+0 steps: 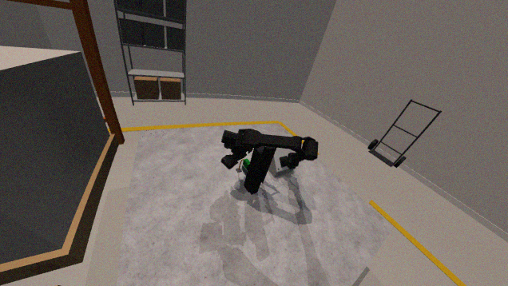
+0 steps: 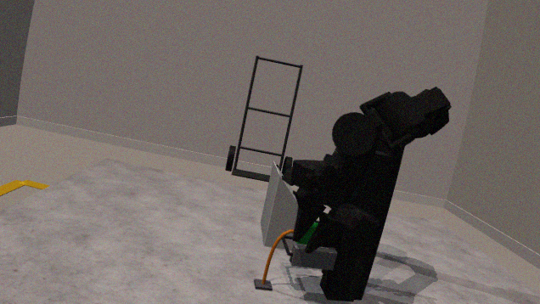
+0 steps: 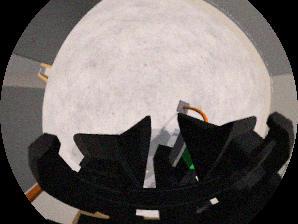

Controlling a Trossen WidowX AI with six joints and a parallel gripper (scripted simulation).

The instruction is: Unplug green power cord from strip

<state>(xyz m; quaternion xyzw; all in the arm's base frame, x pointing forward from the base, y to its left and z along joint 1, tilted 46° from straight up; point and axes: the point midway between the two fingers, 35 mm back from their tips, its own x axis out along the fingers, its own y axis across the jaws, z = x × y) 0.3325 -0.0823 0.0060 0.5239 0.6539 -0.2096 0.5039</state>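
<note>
The green plug is 70 mm behind my gripper tip, 50 mm to the left of it and 10 mm above it.
</note>
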